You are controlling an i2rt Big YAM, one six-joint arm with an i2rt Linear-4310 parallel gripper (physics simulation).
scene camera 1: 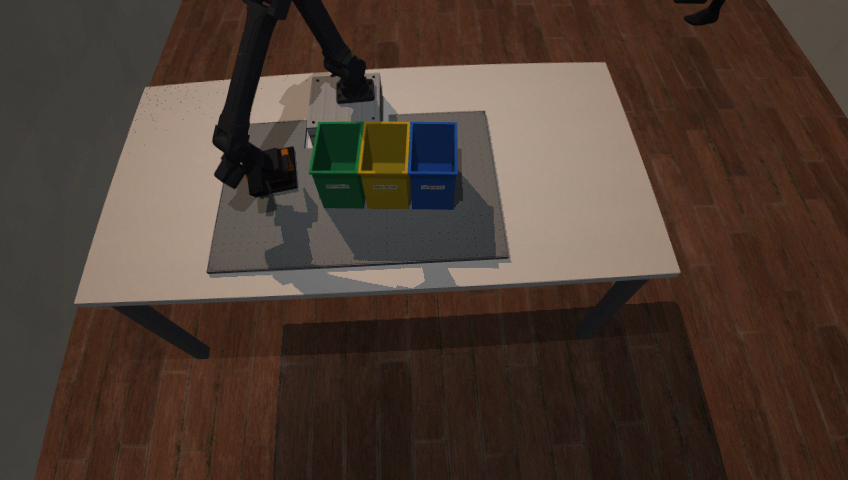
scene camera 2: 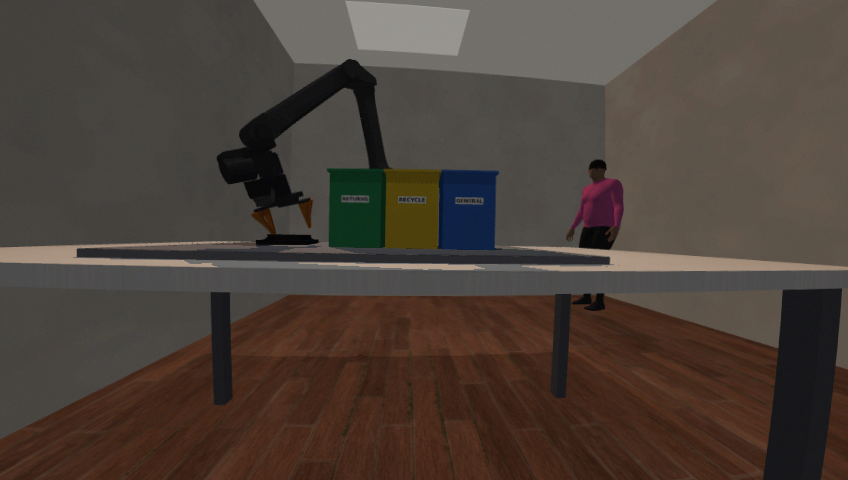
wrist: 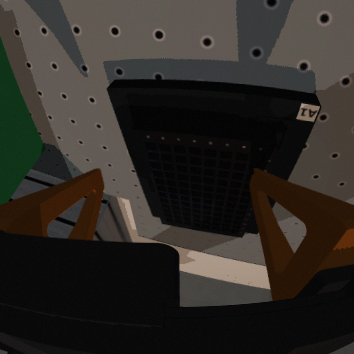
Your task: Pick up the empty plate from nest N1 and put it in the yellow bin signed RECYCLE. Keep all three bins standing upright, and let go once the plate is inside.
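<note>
The black plate, with a grid of wells, sits in the black nest, which has a white A1 tag at one corner. Black on black makes the plate's edges hard to tell. My gripper is open, with its orange fingers just above the nest and apart from the plate. It is tilted, and its body hides part of the nest in the scene camera 1 view. The yellow RECYCLE bin stands upright between the green and blue bins.
The green RETURNS bin stands upright beside the nest, nearest my gripper. The blue GENERAL bin stands upright on the far side. All stand on the grey perforated board. A person stands behind the table.
</note>
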